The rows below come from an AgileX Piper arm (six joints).
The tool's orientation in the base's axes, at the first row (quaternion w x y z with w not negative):
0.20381 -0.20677 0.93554 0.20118
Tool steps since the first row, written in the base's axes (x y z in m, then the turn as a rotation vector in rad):
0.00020 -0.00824 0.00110 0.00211 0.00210 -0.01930
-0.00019 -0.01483 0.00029 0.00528 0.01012 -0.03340
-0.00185 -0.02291 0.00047 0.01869 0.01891 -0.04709
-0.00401 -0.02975 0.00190 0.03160 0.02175 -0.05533
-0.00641 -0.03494 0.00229 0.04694 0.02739 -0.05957
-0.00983 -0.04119 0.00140 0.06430 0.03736 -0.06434
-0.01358 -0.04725 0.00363 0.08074 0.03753 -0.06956
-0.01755 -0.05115 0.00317 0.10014 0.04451 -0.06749
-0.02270 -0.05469 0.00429 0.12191 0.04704 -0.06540
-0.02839 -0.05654 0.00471 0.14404 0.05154 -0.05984
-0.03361 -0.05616 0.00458 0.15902 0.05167 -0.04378
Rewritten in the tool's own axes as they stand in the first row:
0.00183 -0.00664 -0.00466 0.00657 -0.00488 0.01773
0.00454 -0.01219 -0.00713 0.00804 -0.00380 0.03416
0.00830 -0.01809 -0.01150 0.00057 -0.00676 0.05365
0.01152 -0.02236 -0.01649 -0.00720 -0.01285 0.06570
0.01492 -0.02545 -0.01992 -0.01970 -0.01658 0.07641
0.02008 -0.02932 -0.02308 -0.03496 -0.01780 0.09017
0.02401 -0.03196 -0.02885 -0.04626 -0.02690 0.09951
0.02871 -0.03348 -0.03145 -0.06548 -0.02957 0.10678
0.03355 -0.03369 -0.03555 -0.08532 -0.03706 0.11269
0.03865 -0.03244 -0.03845 -0.10767 -0.04206 0.11671
0.04294 -0.02971 -0.03972 -0.12763 -0.04428 0.10782

